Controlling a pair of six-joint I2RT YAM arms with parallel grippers.
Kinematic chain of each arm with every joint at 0, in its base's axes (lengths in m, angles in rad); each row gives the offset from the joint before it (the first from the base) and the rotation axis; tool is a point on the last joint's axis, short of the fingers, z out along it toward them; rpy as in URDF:
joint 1: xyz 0 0 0.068 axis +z
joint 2: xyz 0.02 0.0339 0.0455 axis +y
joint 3: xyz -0.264 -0.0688 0 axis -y
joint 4: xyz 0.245 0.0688 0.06 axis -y
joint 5: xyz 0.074 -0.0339 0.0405 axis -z
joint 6: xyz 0.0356 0 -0.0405 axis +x
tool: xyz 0 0 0 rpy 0 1.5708 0
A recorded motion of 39 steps. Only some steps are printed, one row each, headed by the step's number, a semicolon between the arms.
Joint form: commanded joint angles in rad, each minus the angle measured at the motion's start. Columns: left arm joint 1, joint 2, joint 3, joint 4, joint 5, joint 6; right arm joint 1, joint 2, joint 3, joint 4, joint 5, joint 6.
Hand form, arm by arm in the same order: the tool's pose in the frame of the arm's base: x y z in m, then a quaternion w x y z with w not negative. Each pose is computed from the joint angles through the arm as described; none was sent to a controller.
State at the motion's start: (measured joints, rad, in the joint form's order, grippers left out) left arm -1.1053 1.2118 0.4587 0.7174 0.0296 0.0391; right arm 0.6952 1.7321 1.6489 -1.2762 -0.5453 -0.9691
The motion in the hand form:
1: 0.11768 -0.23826 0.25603 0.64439 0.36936 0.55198 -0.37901; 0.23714 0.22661 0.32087 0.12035 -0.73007 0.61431 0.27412
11: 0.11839 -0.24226 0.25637 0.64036 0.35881 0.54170 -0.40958; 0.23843 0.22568 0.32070 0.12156 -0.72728 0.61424 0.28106
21: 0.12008 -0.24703 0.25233 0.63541 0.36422 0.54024 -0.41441; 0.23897 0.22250 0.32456 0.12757 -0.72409 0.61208 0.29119
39: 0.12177 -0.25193 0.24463 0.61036 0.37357 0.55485 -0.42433; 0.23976 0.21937 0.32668 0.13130 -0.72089 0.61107 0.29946
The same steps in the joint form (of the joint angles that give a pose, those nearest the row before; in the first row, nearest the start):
1: -0.0053 0.0322 0.0475 0.1385 -0.0189 0.0177; 0.0073 0.0013 0.0400 -0.0829 -0.0422 -0.0203
11: -0.0053 0.0645 0.0506 0.2061 0.0134 -0.0299; 0.0012 0.0028 0.0400 -0.0829 -0.0575 -0.0218
21: -0.0053 0.0983 0.0567 0.2291 0.0302 -0.0330; -0.0095 -0.0033 0.0461 -0.0905 -0.0821 -0.0279
39: -0.0038 0.1274 0.0644 0.2046 0.0609 -0.0636; -0.0203 -0.0079 0.0477 -0.0967 -0.1020 -0.0341

